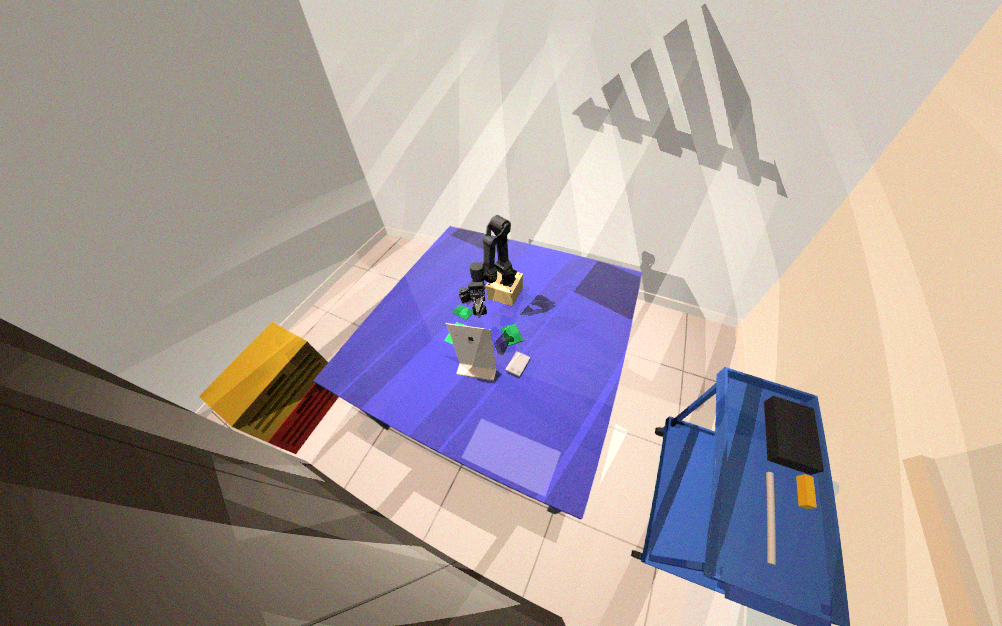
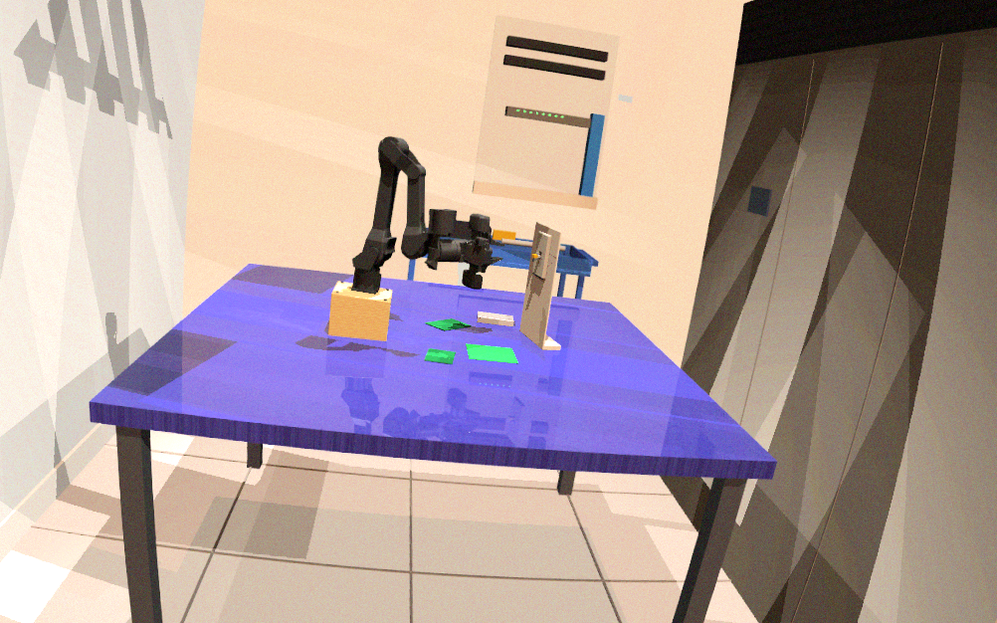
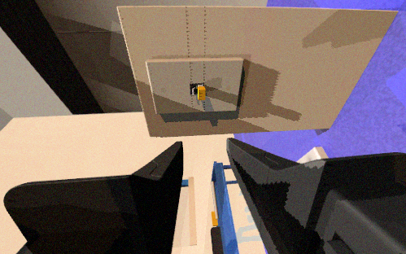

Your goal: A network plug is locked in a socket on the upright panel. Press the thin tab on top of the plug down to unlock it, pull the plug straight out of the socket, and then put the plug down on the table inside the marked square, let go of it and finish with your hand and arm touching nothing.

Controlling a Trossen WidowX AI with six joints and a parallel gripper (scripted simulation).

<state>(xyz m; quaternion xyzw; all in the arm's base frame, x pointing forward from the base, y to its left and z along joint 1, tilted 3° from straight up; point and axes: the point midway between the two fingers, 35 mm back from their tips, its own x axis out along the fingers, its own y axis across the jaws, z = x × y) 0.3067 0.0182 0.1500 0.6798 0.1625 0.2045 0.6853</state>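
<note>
My gripper tip is 10 cm short of the orange network plug and 3 cm to the right of it. From my gripper tip the other things lie so: tan panel: 12 cm ahead, 9 cm below, 3 cm to the left.
</note>
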